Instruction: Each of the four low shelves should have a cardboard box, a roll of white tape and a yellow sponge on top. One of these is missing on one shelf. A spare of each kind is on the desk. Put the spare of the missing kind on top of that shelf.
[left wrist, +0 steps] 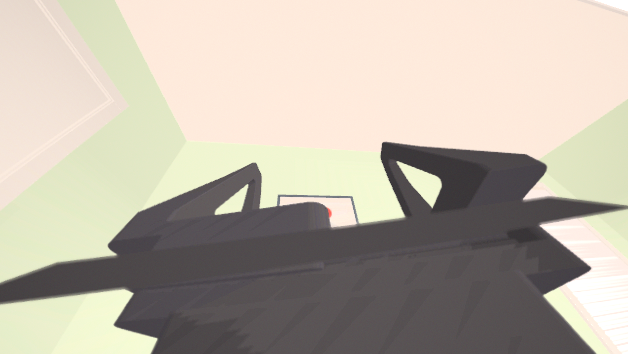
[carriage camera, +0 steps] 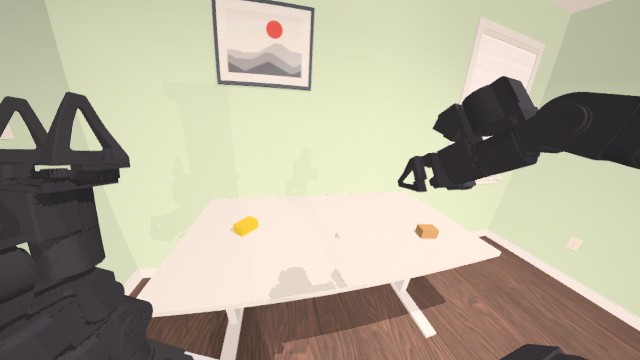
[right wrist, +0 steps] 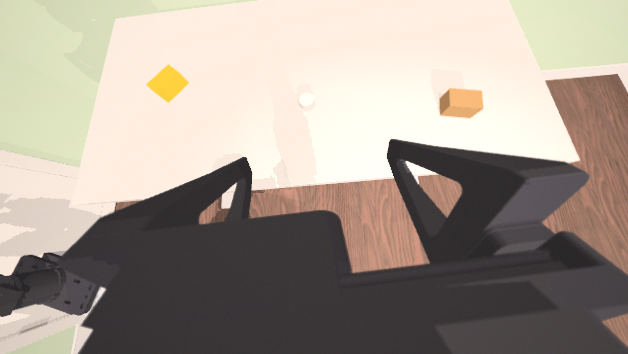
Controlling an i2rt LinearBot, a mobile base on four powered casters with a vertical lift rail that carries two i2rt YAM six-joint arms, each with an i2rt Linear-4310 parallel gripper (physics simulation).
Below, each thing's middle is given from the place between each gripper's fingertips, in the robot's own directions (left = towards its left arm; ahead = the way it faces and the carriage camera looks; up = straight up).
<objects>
My left hand is 940 mm short of the framed picture (left wrist: 346,232), 380 mm below it and 120 mm to the right of it.
Right now my right hand is 700 mm short of the framed picture, 640 mm to the right of it and 520 mm below it.
</objects>
